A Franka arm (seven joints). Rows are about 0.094 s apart.
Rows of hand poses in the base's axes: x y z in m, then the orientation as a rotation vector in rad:
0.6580 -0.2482 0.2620 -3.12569 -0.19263 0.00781
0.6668 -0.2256 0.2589 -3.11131 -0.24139 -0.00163
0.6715 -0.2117 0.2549 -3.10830 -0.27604 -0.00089
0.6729 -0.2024 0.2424 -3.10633 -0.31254 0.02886
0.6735 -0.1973 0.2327 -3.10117 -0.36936 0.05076
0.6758 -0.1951 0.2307 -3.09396 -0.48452 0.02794
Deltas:
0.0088 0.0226 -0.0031 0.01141 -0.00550 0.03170
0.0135 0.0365 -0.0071 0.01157 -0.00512 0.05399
0.0149 0.0458 -0.0196 0.00886 0.01369 0.07749
0.0155 0.0509 -0.0293 0.00676 0.02744 0.11409
0.0178 0.0531 -0.0313 -0.00039 0.01196 0.18763

